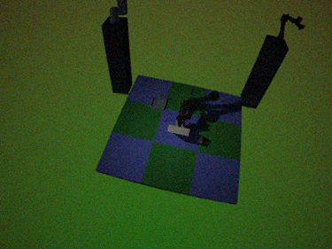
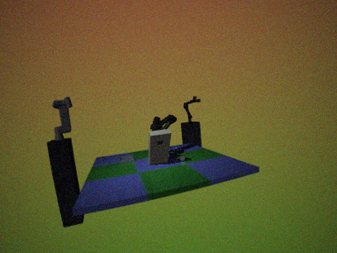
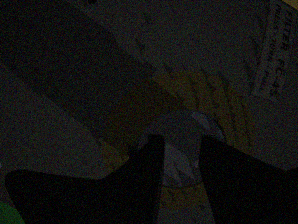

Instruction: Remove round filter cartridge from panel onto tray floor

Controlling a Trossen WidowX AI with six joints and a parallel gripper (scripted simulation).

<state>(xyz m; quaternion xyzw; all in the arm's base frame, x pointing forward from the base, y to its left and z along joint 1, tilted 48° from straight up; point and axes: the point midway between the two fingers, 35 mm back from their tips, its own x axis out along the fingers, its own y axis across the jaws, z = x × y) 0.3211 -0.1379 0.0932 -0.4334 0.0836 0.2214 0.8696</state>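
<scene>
Now: the grey service panel 80 mm below my gripper tip and 40 mm behind it. From my gripper tip the other things lie so: round filter cartridge: 10 mm below, 10 mm ahead; grey tray: 440 mm behind, 250 mm to the right, 240 mm below.
</scene>
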